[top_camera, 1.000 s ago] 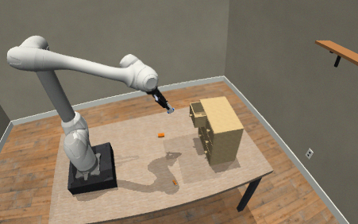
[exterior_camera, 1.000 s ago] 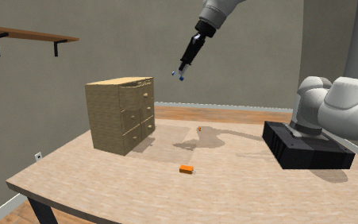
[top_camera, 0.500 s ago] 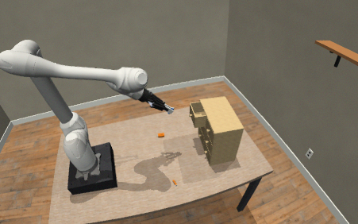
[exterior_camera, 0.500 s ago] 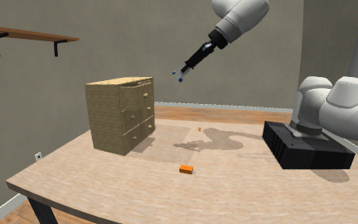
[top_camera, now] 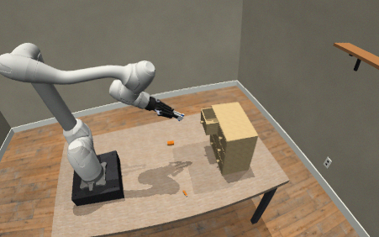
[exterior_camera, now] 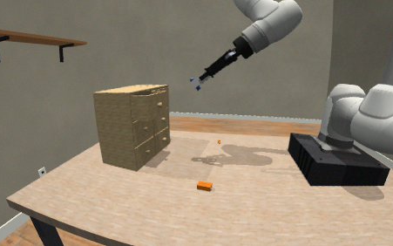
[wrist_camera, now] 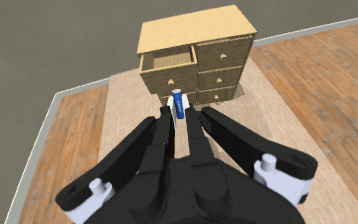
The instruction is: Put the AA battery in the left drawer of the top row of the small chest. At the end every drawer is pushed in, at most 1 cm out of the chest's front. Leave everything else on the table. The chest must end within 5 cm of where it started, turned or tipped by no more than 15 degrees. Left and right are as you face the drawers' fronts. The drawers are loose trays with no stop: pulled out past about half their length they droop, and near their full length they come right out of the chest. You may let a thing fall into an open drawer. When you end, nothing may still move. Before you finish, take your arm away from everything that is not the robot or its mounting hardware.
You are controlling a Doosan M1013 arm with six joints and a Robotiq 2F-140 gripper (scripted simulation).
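The blue cylinder lies 2 cm ahead of my hand and 2 cm below it. Round my hand: orange block: 6 cm behind, 13 cm to the left, 34 cm below; orange cylinder: 4 cm behind, 30 cm to the right, 34 cm below.
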